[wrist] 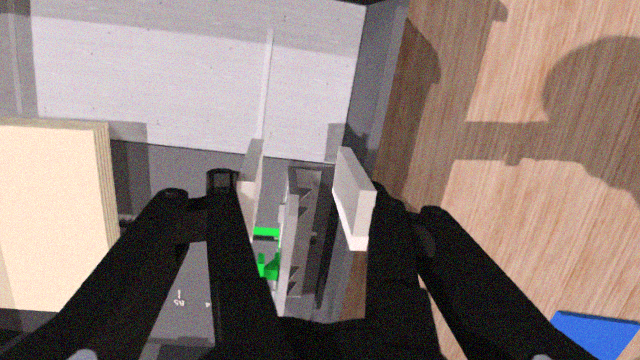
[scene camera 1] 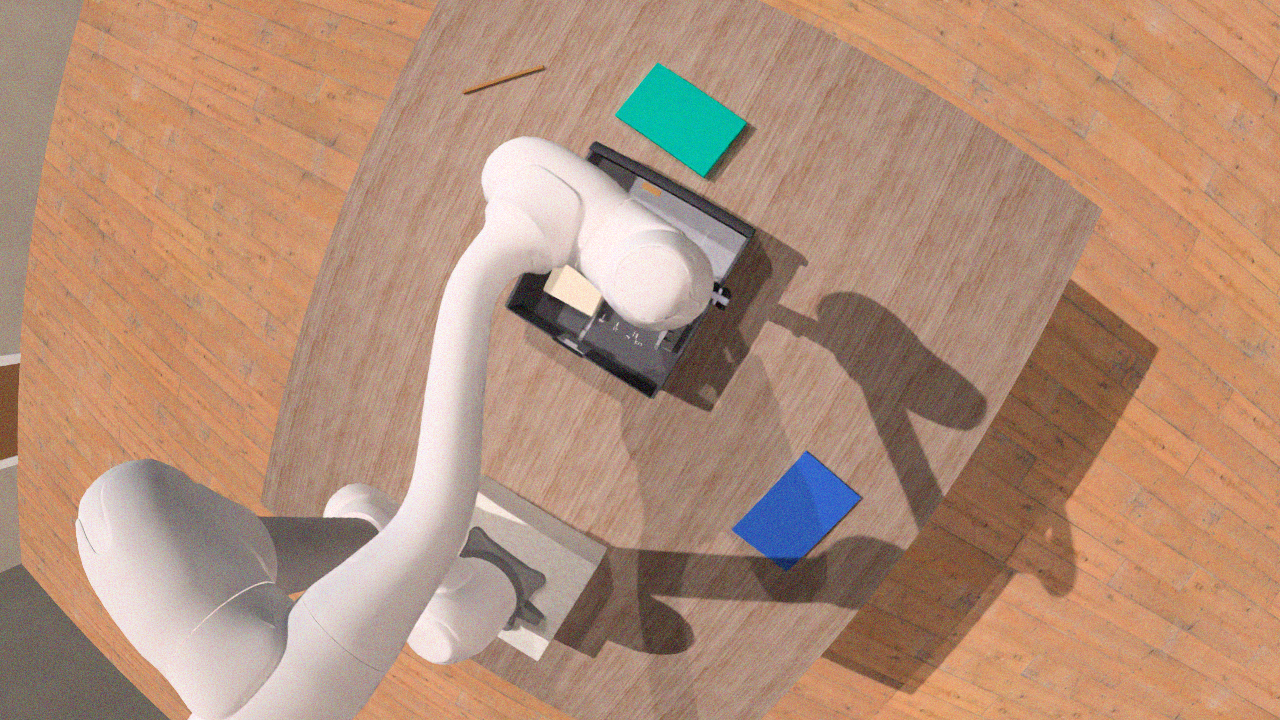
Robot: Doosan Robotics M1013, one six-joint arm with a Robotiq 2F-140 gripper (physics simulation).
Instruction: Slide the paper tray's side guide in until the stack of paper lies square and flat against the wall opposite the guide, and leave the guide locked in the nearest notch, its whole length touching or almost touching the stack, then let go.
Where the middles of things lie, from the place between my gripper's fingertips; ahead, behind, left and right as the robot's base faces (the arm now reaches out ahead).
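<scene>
The blue card [scene camera 1: 808,500] is 400 mm to the right of my hand, 260 mm behind it and 60 mm below it; going by their middles, it is the farthest from my hand of the things named here. I also see the teal card [scene camera 1: 684,121], 180 mm to the left of my hand, 230 mm ahead of it and 60 mm below it. And there is the cream paper stack [scene camera 1: 566,284]: my hand is 180 mm to the right of the stack, 90 mm past it and 30 mm above it. Going by their middles, the cream paper stack is the nearest to my hand of the things named here.
</scene>
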